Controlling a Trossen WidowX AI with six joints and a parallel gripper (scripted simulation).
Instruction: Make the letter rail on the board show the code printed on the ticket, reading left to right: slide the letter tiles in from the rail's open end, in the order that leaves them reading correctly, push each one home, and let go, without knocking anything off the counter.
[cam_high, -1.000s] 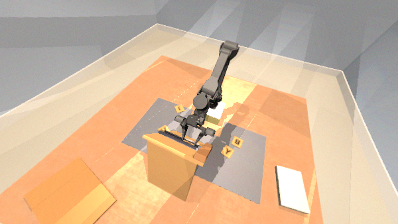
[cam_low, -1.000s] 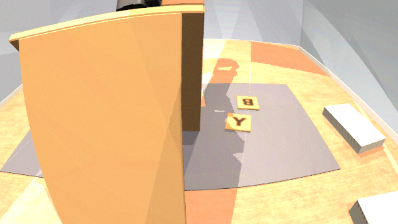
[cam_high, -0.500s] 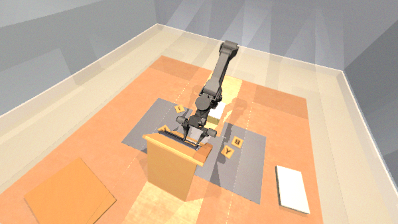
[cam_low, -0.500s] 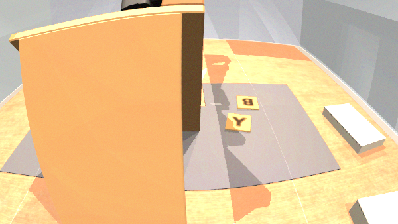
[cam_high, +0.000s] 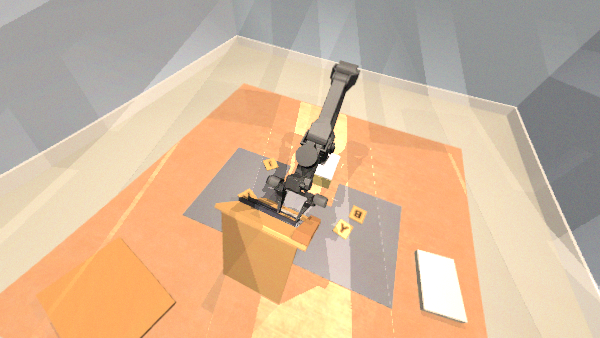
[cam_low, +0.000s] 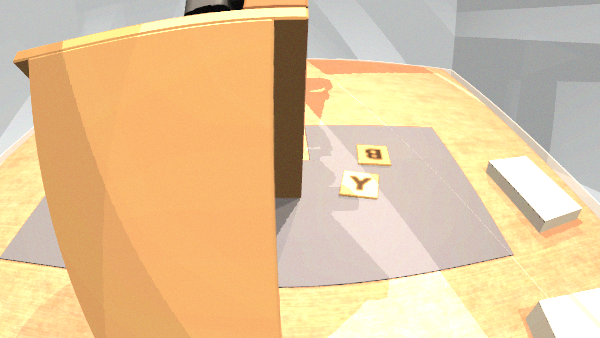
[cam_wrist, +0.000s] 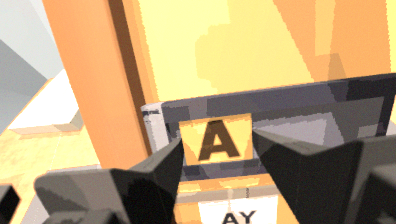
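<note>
The letter tile is right at my gripper tip. Also, from my gripper tip: grey mat: 16 cm behind, 2 cm to the right, 17 cm below; then white ticket: 5 cm behind, 2 cm to the right, 8 cm below; then flat orange panel: 39 cm ahead, 34 cm to the right, 17 cm below.
</note>
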